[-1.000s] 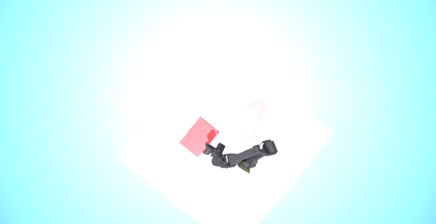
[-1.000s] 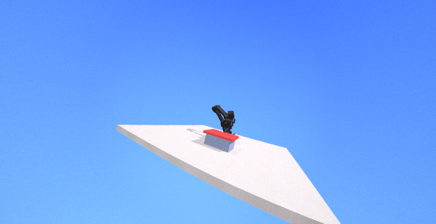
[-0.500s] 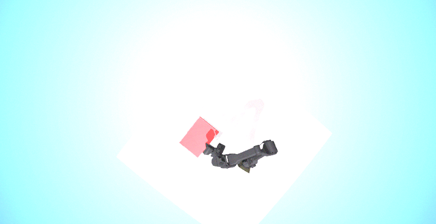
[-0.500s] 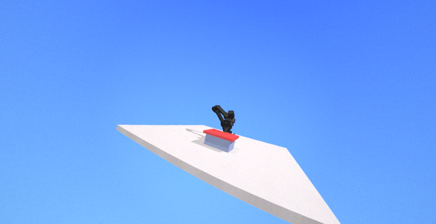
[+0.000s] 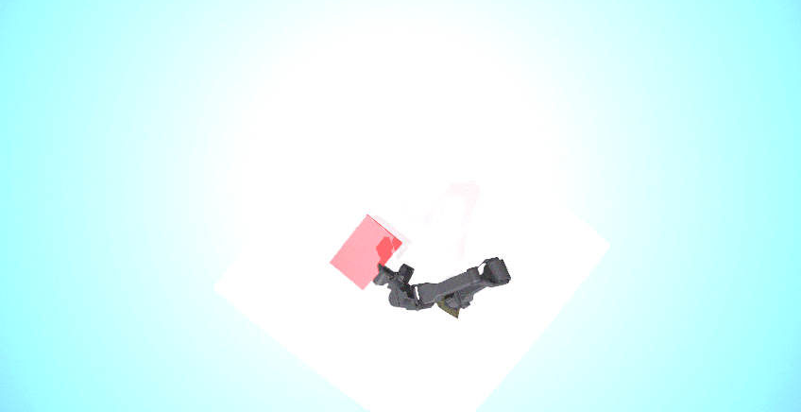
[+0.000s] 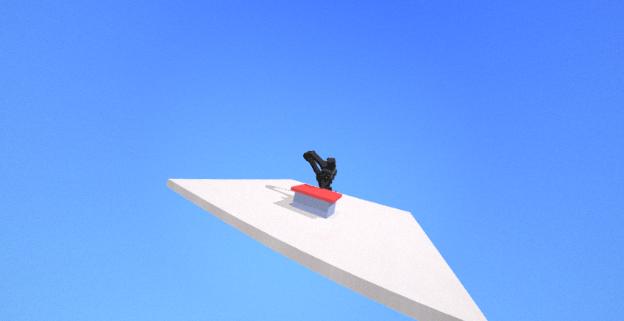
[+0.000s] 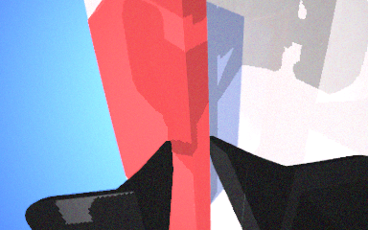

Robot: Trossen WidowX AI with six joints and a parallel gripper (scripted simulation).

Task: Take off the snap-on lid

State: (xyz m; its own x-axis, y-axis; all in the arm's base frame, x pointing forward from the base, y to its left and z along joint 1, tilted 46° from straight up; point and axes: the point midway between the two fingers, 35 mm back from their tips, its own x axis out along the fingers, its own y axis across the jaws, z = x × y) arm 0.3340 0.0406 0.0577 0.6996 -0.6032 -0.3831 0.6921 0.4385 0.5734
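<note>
My gripper tip is 80 mm short of the red lid and 10 mm to the left of it. From my gripper tip the other things lie so: storage box (80 mm ahead, 50 mm below, 10 mm to the right).
</note>
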